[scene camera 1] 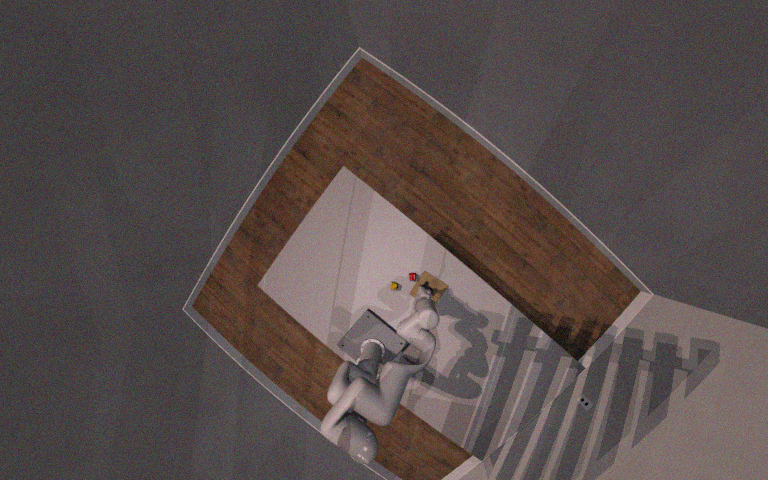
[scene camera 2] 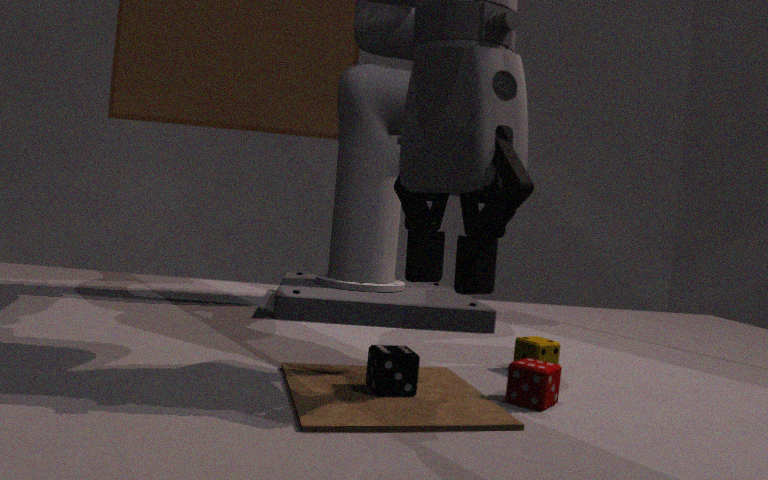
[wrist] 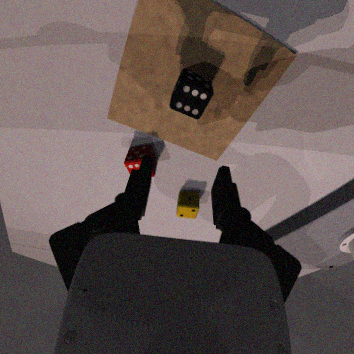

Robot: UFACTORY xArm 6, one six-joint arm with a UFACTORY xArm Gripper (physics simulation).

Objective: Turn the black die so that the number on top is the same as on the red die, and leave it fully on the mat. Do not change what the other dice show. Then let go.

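Where they show: gripper, fingertip midpoint: (scene camera 2: 447, 287) (wrist: 183, 172); arm's base, origin of the base link: (scene camera 1: 372, 349) (scene camera 2: 360, 286).
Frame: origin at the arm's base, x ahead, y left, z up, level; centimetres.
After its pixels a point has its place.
Note:
The black die (scene camera 2: 392, 371) {z -0.7, x 43.7, y 3.2 cm} (wrist: 191, 97) {z 0.5, x 42.3, y 3.0 cm} rests flat on the tan mat (scene camera 1: 433, 275) {z -2.9, x 48.8, y 6.7 cm} (scene camera 2: 453, 417) {z -2.5, x 46.9, y 7.1 cm} (wrist: 132, 87) {z -2.5, x 46.7, y 6.8 cm}, inside its edges. Its top shows six pips in the wrist view; a side towards scene camera 2 shows three in a diagonal. The red die (scene camera 1: 412, 276) {z 0.0, x 41.5, y 14.0 cm} (scene camera 2: 532, 386) {z -1.3, x 42.8, y 13.2 cm} (wrist: 138, 152) {z -1.2, x 42.3, y 12.5 cm} is on the table beside the mat. Its top carries several pips; I cannot tell the exact number, and a finger partly covers it in the wrist view. My gripper (scene camera 2: 450, 286) {z 5.0, x 39.8, y 6.9 cm} (wrist: 183, 172) {z 5.0, x 39.8, y 6.9 cm} is open and empty, pointing down, high above the table and apart from the dice.
The yellow die (scene camera 1: 394, 285) {z 0.1, x 32.2, y 16.8 cm} (scene camera 2: 536, 349) {z -0.5, x 33.4, y 16.1 cm} (wrist: 188, 205) {z -0.1, x 32.3, y 15.4 cm} is on the table near the red die, with two pips on top. The arm's grey base plate (scene camera 1: 368, 325) {z 0.0, x 7.8, y 10.8 cm} (scene camera 2: 385, 313) {z -1.3, x 14.6, y 3.4 cm} stands behind the mat in scene camera 2's view.

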